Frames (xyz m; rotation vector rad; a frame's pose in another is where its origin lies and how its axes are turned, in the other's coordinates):
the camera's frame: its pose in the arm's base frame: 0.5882 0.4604 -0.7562 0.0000 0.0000 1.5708
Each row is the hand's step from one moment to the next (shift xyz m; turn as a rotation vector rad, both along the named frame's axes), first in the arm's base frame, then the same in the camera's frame.
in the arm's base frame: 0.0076 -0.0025 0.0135 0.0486 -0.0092 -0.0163
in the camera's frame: -0.0025 -0.0076 0.0135 -0.0092 -0.0486 -0.0163
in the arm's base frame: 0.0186 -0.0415 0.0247 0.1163 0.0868 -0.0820
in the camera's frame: -0.0415 -0.0186 0.0247 0.0868 -0.1163 -0.0820
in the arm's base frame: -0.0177 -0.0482 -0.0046 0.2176 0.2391 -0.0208
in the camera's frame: -0.0482 0.0177 -0.0046 0.2391 -0.2176 -0.0208
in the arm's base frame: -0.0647 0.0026 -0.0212 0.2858 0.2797 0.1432
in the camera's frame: 0.0026 0.0647 -0.0212 0.2797 -0.2858 0.1432
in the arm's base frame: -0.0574 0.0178 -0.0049 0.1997 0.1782 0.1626
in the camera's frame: 0.0178 0.0574 -0.0049 0.1782 -0.1997 0.1626
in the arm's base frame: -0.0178 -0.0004 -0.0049 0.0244 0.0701 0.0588
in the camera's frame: -0.0004 0.0178 -0.0049 0.0701 -0.0244 0.0588
